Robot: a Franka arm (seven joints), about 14 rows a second.
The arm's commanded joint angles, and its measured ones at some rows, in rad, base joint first. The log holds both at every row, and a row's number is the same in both.
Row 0, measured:
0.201 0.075 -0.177 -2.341 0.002 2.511 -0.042
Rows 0 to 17, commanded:
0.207 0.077 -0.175 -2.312 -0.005 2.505 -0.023
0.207 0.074 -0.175 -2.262 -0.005 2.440 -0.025
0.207 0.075 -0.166 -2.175 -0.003 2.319 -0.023
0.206 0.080 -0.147 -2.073 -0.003 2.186 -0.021
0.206 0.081 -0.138 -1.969 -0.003 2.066 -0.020
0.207 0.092 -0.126 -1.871 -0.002 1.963 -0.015
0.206 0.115 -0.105 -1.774 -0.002 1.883 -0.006
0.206 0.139 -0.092 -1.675 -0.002 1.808 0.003
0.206 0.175 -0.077 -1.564 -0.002 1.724 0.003
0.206 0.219 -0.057 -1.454 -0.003 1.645 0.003
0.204 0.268 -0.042 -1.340 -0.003 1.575 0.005
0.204 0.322 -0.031 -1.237 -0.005 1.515 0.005
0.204 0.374 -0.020 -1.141 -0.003 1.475 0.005
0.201 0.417 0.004 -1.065 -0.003 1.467 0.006
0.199 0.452 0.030 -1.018 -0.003 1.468 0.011
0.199 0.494 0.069 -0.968 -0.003 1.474 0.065
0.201 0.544 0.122 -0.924 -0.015 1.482 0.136
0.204 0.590 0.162 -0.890 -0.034 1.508 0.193
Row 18, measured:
0.200 0.463 0.086 -1.056 0.000 1.524 0.081
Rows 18 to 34, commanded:
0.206 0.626 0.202 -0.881 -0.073 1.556 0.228
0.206 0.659 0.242 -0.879 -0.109 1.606 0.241
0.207 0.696 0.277 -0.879 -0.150 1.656 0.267
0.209 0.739 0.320 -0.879 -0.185 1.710 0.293
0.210 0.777 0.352 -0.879 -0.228 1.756 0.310
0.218 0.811 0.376 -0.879 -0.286 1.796 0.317
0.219 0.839 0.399 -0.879 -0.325 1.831 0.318
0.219 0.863 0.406 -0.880 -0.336 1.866 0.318
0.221 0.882 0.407 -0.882 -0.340 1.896 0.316
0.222 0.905 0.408 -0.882 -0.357 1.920 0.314
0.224 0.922 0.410 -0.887 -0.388 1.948 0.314
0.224 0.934 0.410 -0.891 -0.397 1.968 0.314
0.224 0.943 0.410 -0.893 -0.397 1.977 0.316
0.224 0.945 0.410 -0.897 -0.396 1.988 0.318
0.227 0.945 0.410 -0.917 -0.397 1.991 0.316
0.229 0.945 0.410 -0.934 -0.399 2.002 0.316
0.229 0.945 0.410 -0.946 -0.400 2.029 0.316
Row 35, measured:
0.225 0.940 0.392 -0.944 -0.362 1.992 0.299
